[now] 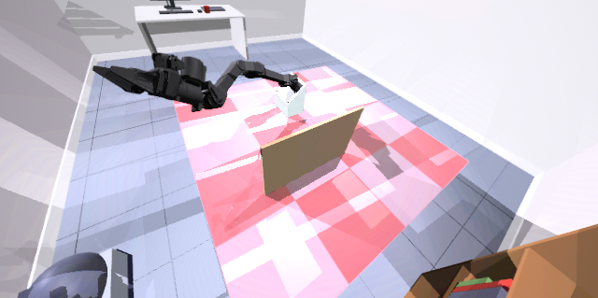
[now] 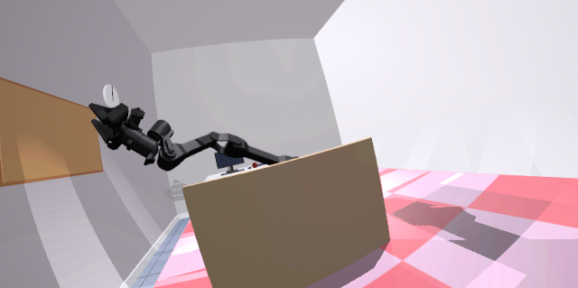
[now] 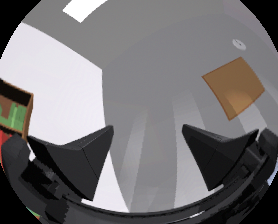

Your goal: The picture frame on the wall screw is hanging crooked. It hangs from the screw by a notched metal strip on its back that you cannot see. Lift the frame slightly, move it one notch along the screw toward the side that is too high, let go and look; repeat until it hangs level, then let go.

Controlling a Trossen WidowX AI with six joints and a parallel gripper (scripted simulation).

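The picture frame is 12 cm ahead of my gripper tip, 49 cm to the left of it and 38 cm below it. Round my gripper tip: wall panel (13 cm ahead, 50 cm to the left, 39 cm below).
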